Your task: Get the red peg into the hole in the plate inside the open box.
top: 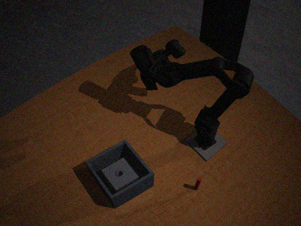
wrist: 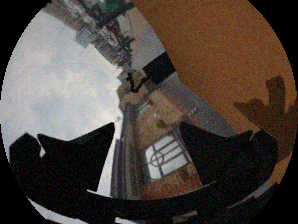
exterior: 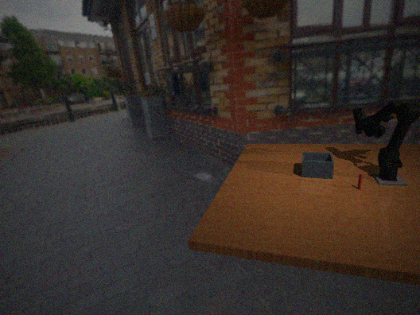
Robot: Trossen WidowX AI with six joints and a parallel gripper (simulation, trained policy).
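My gripper tip is now 44 cm to the right of the red peg, 20 cm above it and 18 cm short of it. Also, from my gripper tip: plate: 38 cm ahead, 27 cm to the left, 19 cm below; then grey box: 38 cm ahead, 27 cm to the left, 21 cm below.
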